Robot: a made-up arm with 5 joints. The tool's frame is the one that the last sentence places.
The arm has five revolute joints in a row. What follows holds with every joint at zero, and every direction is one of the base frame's. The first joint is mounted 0.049 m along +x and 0.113 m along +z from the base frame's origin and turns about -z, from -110 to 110 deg. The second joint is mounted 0.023 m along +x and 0.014 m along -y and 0.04 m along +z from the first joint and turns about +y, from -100 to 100 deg. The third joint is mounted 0.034 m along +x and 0.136 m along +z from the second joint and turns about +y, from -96.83 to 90.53 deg. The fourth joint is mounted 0.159 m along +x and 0.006 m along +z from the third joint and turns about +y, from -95 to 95 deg. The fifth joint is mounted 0.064 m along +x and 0.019 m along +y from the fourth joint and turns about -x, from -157.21 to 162.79 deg. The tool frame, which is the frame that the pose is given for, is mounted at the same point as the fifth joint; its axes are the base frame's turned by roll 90, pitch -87.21 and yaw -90 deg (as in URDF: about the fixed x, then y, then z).
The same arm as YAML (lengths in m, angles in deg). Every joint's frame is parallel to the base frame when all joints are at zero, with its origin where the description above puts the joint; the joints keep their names.
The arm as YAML. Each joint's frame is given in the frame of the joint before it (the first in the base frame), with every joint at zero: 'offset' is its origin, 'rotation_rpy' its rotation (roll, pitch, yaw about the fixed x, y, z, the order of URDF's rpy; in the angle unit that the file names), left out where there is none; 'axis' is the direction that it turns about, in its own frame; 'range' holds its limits. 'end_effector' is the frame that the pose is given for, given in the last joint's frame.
length_unit: m
angle_unit: deg
chain:
  - id: joint 1
    offset: [0.049, 0.0, 0.113]
    axis: [0.0, 0.0, -1.0]
    range: [-110.0, 110.0]
  - id: joint 2
    offset: [0.023, -0.014, 0.04]
    axis: [0.0, 1.0, 0.0]
    range: [-100.0, 100.0]
  - id: joint 3
    offset: [0.034, 0.0, 0.136]
    axis: [0.0, 1.0, 0.0]
    range: [-96.83, 90.53]
  - id: joint 4
    offset: [0.159, 0.0, 0.006]
    axis: [0.0, 1.0, 0.0]
    range: [-95.0, 95.0]
  - id: joint 5
    offset: [0.064, 0.019, 0.0]
    axis: [-1.0, 0.0, 0.0]
    range: [-157.21, 162.79]
end_effector:
  offset: [0.0, 0.0, 0.0]
  rotation_rpy: [90.0, -87.21, -90.0]

